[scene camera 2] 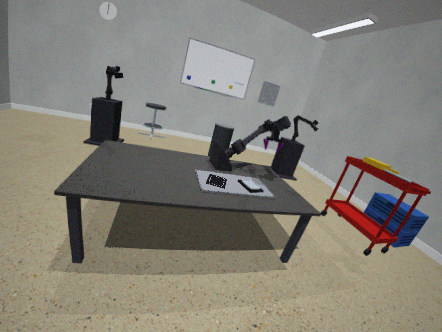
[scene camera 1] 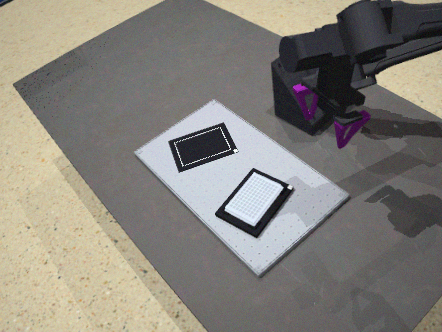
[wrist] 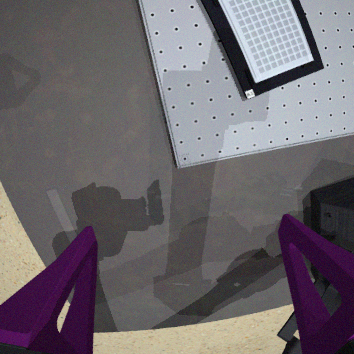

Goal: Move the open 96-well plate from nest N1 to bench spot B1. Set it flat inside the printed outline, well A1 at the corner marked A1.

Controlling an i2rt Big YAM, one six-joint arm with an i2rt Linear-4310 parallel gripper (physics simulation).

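Places are measured from the arm's base along level axes (x back, y right, z up), in centimetres.
Pixels of known places: gripper, between the fingertips: (scene camera 2: pixel 271 151) (scene camera 1: pixel 324 133) (wrist: pixel 189 230); arm's base, origin of its link: (scene camera 2: pixel 224 155).
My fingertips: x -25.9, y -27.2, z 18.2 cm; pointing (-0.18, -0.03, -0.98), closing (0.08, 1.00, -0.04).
Note:
For each thing: its middle in the pictures, then the offset to it from my fingertips. "*": a spot on its surface instead. Level surfaces: height alone.
- white 96-well plate, middle of its body: (wrist: pixel 266 24) (scene camera 1: pixel 254 197) (scene camera 2: pixel 250 184) dx -10.3, dy +11.9, dz -24.2 cm
- bench spot B1, a spot on its surface: (scene camera 1: pixel 202 146) (scene camera 2: pixel 217 180) * dx -10.2, dy +36.4, dz -25.9 cm
- dark table, height of its surface: dz -27.4 cm
The white 96-well plate (scene camera 1: pixel 254 198) (scene camera 2: pixel 251 184) (wrist: pixel 270 37) lies flat in the black nest N1 (scene camera 1: pixel 236 226) (wrist: pixel 314 64), whose small white A1 tag shows at one corner. The bench spot B1 (scene camera 1: pixel 202 146) (scene camera 2: pixel 216 181) is a black rectangle with a white printed outline and a white tag at one corner; it does not show in the wrist view. My gripper (scene camera 1: pixel 326 131) (scene camera 2: pixel 273 146) (wrist: pixel 189 230) is open, with purple fingers wide apart and nothing between them. It hangs above the table beside the perforated board, off to the side of the plate.
The light perforated board (scene camera 1: pixel 300 165) (scene camera 2: pixel 202 186) (wrist: pixel 200 145) carries both the nest and the spot on the dark table (scene camera 1: pixel 100 100) (scene camera 2: pixel 140 170). The arm's dark base block (scene camera 1: pixel 290 100) stands near the board's edge. A red cart (scene camera 2: pixel 387 175) stands to the right of the table.

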